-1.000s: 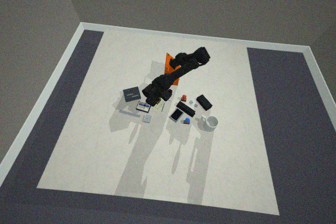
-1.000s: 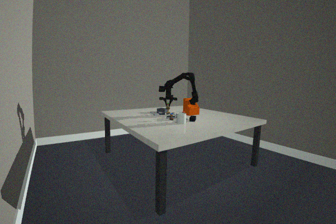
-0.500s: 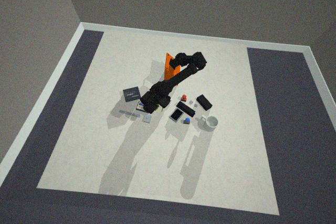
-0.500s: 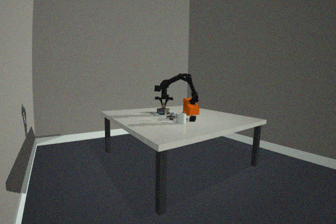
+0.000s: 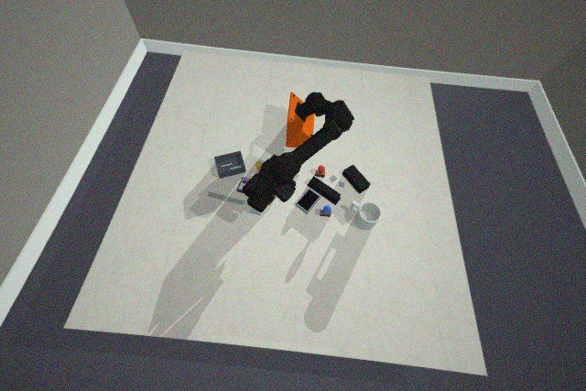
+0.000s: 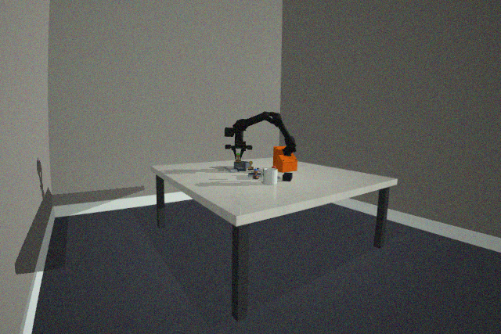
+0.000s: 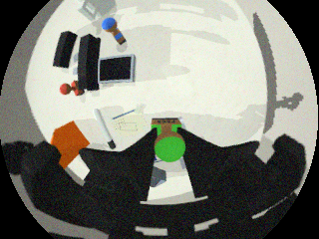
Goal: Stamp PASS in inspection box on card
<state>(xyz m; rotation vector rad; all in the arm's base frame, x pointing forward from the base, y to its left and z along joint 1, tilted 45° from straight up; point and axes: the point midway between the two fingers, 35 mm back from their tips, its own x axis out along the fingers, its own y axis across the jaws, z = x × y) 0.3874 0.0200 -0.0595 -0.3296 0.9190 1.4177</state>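
My gripper tip is 10 cm past the pale card and 10 cm above it. The rest, counted from my gripper tip: ink pad (6 cm behind, 14 cm to the left, 9 cm below); then green stamp (right at my gripper tip); then yellow stamp (15 cm behind, 9 cm to the right, 8 cm below).
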